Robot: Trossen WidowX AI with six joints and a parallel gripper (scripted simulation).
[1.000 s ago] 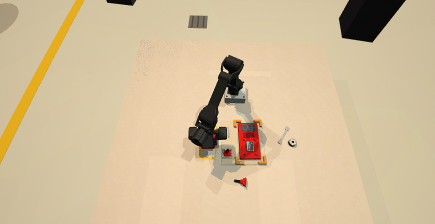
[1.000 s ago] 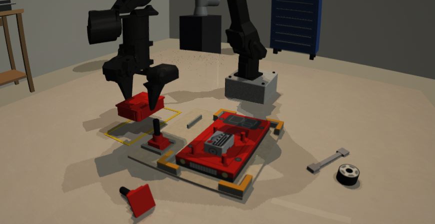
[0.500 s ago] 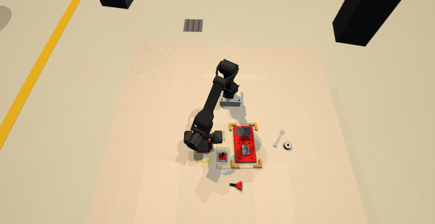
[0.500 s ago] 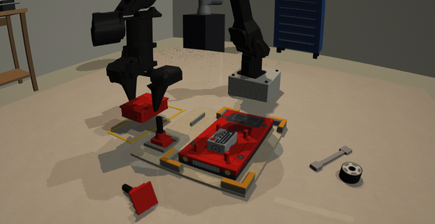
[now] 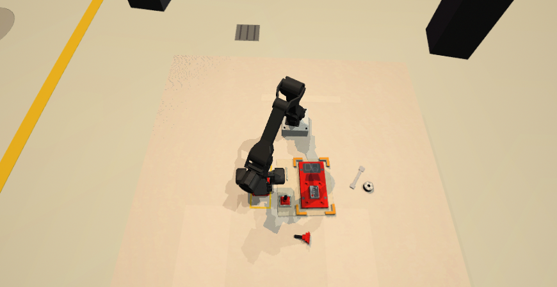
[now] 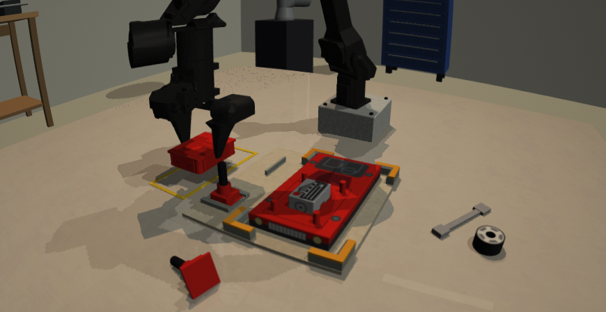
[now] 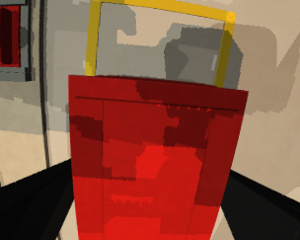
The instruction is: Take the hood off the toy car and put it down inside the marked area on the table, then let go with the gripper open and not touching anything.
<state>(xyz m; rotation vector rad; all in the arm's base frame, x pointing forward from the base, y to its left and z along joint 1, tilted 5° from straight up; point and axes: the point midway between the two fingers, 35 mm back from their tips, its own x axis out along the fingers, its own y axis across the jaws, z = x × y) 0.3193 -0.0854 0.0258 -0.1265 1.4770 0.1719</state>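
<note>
Right now my gripper tip is 110 mm to the right of the black upright peg, 40 mm short of it and 10 mm below it. Also, from my gripper tip: grey engine block 220 mm to the left, 10 mm behind; then hood right at my gripper tip; then grey bar 400 mm to the left, 110 mm behind, 30 mm below.
</note>
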